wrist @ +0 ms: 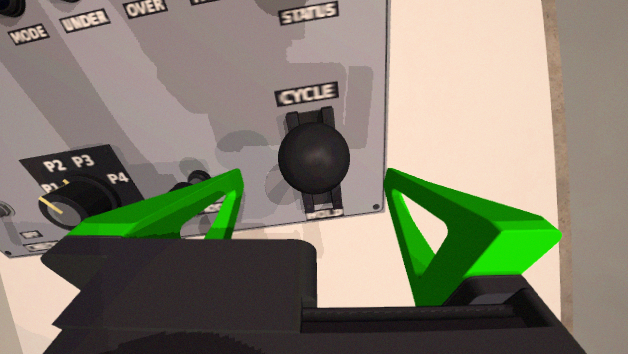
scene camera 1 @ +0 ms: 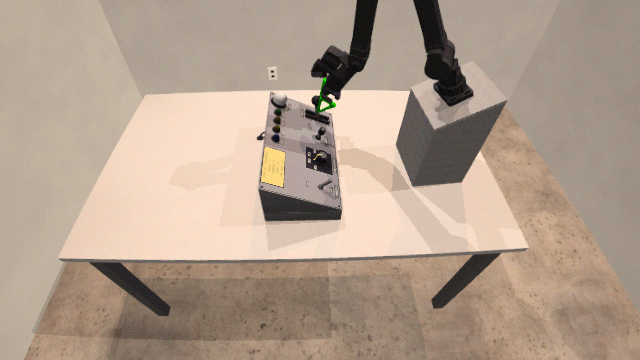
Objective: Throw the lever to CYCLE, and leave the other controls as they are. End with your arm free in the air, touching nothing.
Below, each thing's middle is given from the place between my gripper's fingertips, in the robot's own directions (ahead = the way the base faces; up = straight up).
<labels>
My hand is 10 mm short of the lever [wrist: 314,158] and 20 mm above it. The rest, counted from my hand: sloped grey control panel [scene camera 1: 289,187] (120 mm ahead, 160 mm to the left, 60 mm below).
</labels>
